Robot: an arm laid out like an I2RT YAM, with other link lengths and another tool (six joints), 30 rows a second.
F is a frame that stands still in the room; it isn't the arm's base.
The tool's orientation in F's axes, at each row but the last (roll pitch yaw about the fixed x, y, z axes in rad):
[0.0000, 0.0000, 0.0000]
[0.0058, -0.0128, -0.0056]
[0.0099, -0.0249, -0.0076]
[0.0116, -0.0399, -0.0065]
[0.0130, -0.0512, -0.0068]
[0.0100, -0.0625, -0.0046]
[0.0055, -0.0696, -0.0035]
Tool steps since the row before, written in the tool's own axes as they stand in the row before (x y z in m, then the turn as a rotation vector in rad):
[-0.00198, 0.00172, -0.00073, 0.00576, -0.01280, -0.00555]
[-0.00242, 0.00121, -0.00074, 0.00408, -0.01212, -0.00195]
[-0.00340, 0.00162, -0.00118, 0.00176, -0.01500, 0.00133]
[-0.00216, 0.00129, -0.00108, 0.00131, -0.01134, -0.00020]
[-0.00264, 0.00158, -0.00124, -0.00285, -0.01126, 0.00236]
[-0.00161, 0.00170, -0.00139, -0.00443, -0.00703, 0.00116]
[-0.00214, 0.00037, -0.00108, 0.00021, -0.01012, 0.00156]
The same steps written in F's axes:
[-0.00198, 0.00172, -0.00073, 0.00576, -0.01280, -0.00555]
[-0.00240, 0.00123, -0.00076, 0.00404, -0.01213, -0.00197]
[-0.00336, 0.00166, -0.00125, 0.00162, -0.01503, 0.00122]
[-0.00211, 0.00132, -0.00115, 0.00125, -0.01135, -0.00028]
[-0.00256, 0.00161, -0.00135, -0.00304, -0.01127, 0.00206]
[-0.00151, 0.00172, -0.00147, -0.00452, -0.00702, 0.00081]
[-0.00206, 0.00038, -0.00122, 0.00007, -0.01013, 0.00152]

